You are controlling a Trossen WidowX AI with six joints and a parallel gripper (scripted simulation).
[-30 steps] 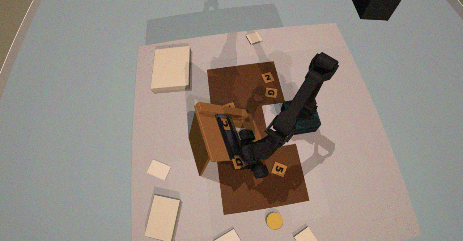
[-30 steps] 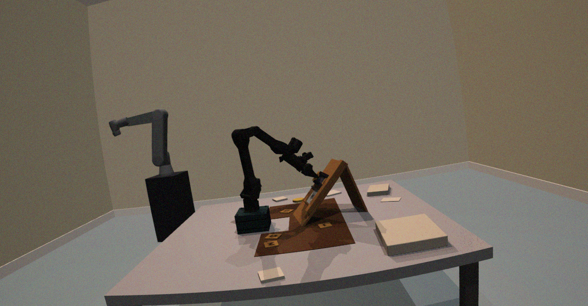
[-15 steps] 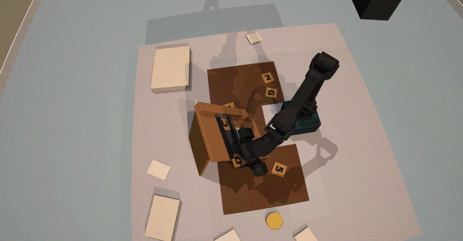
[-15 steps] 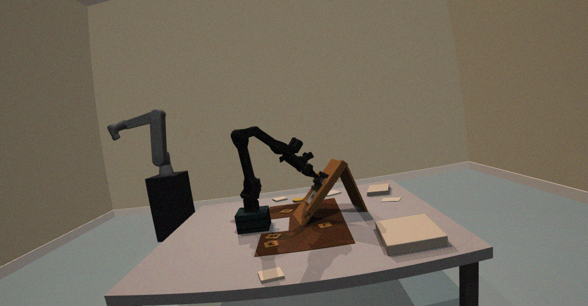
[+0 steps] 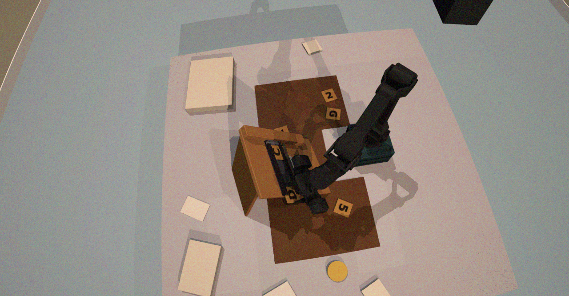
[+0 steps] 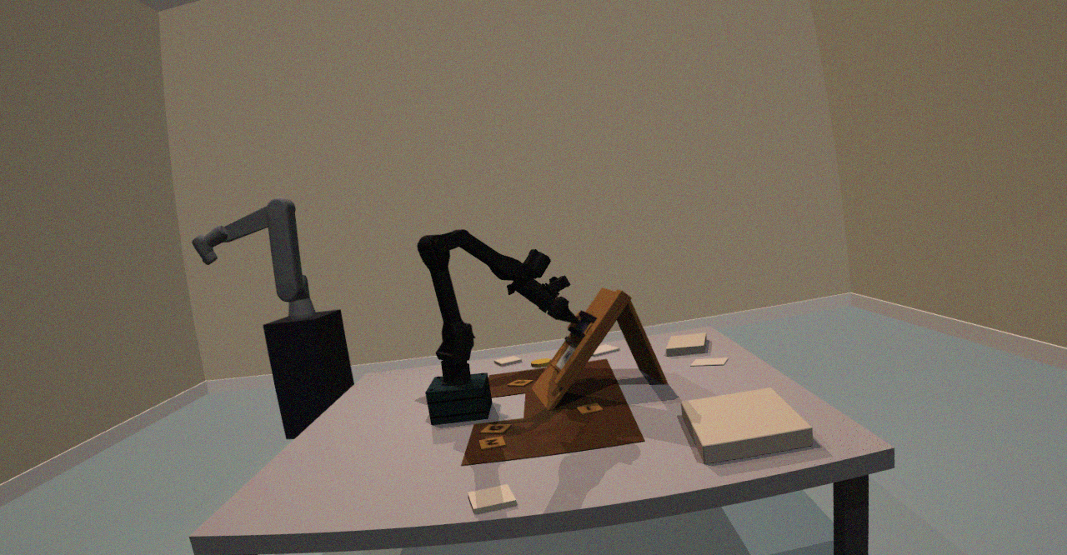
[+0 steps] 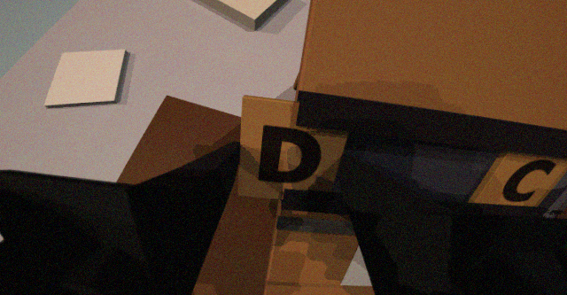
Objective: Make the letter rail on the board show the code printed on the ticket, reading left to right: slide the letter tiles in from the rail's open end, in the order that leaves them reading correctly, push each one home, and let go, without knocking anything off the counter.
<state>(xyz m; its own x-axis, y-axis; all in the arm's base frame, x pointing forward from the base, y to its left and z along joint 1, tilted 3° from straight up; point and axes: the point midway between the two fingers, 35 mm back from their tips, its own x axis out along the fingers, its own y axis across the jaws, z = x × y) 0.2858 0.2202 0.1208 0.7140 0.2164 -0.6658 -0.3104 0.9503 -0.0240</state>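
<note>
Right now my gripper tip is 12 cm to the left of the white ticket, 7 cm above it and 2 cm past it. Round my gripper tip: brown mat 20 cm to the right, 17 cm below, 11 cm behind; cream box 56 cm to the right, 36 cm ahead, 16 cm below.
</note>
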